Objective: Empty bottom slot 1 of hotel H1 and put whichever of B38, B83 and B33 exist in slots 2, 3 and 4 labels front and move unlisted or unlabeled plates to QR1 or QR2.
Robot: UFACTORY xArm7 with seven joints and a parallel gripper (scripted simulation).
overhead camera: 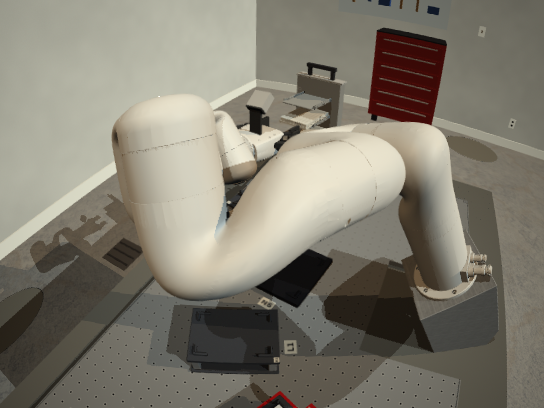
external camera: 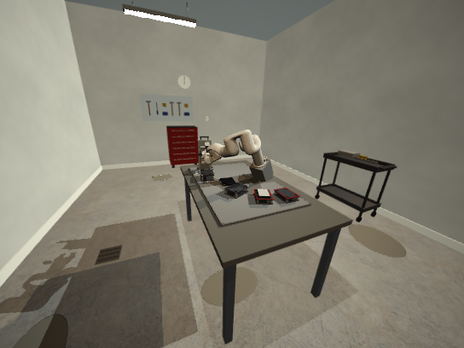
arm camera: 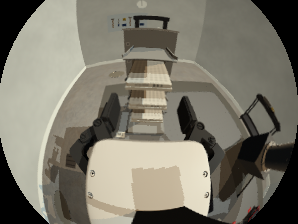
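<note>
Right now my hand is 70 mm to the right of the regrip nest RG and 180 mm above it. The rest, counted from my hand: plate hotel H1: 200 mm to the right, 70 mm below; then black nest N6: 180 mm behind, 200 mm to the left, 230 mm below; then landing nest L1: 200 mm behind, 430 mm to the left, 190 mm below.
</note>
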